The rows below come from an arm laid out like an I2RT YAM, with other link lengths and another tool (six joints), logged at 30 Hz.
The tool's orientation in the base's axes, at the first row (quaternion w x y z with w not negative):
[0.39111, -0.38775, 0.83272, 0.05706]
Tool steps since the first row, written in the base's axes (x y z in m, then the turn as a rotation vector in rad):
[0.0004, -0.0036, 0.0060, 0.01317, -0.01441, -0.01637]
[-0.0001, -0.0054, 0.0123, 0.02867, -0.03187, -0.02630]
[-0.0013, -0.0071, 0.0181, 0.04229, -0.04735, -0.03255]
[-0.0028, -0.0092, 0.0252, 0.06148, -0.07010, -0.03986]
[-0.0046, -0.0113, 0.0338, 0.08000, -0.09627, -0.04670]
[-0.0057, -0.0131, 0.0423, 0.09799, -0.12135, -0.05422]
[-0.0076, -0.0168, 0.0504, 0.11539, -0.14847, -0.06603]
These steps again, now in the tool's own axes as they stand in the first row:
[-0.0022, -0.0040, -0.0053, 0.01487, -0.01567, 0.01351]
[-0.0053, -0.0062, -0.0107, 0.02618, -0.03640, 0.02279]
[-0.0078, -0.0078, -0.0161, 0.03447, -0.05522, 0.02919]
[-0.0109, -0.0097, -0.0227, 0.04568, -0.08271, 0.03681]
[-0.0149, -0.0117, -0.0305, 0.05889, -0.11220, 0.04233]
[-0.0193, -0.0140, -0.0378, 0.07212, -0.14043, 0.04843]
[-0.0220, -0.0169, -0.0460, 0.08979, -0.16877, 0.05631]

